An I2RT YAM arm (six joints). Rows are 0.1 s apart.
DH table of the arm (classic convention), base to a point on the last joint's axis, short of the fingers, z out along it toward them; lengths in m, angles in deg. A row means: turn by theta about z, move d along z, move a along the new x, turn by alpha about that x. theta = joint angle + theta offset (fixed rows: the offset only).
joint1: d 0.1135, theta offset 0, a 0.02, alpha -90
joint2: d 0, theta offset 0, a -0.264, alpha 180
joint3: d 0, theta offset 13.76, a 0.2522, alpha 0
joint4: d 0, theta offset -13.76, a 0.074, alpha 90
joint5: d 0, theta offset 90, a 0, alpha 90
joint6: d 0.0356, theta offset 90, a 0, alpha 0
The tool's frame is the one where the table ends.
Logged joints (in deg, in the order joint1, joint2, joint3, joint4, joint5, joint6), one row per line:
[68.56 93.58 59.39 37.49 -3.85 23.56]
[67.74 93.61 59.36 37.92 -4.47 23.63]
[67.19 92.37 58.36 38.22 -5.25 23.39]
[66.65 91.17 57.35 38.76 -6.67 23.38]
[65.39 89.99 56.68 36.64 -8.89 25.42]
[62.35 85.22 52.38 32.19 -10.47 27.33]
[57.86 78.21 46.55 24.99 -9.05 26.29]
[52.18 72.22 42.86 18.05 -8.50 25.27]
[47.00 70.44 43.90 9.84 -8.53 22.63]
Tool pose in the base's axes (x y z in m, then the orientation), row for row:
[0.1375 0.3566 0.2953 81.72 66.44 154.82]
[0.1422 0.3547 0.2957 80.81 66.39 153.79]
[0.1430 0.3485 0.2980 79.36 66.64 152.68]
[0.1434 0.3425 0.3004 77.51 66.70 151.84]
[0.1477 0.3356 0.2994 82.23 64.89 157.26]
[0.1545 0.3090 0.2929 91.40 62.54 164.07]
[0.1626 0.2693 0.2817 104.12 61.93 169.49]
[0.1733 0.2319 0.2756 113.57 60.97 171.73]
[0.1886 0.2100 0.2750 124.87 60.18 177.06]
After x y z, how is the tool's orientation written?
As angles about the fixed x, y, z axes (roll, pitch, yaw), in degrees.
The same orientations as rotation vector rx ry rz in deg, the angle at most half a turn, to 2 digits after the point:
[-39.72 86.99 75.14]
[-39.39 86.67 75.17]
[-39.59 85.95 75.35]
[-40.13 85.02 76.21]
[-40.25 87.53 77.71]
[-38.84 92.92 76.44]
[-35.81 99.40 69.04]
[-31.80 104.36 62.16]
[-30.01 109.24 54.98]

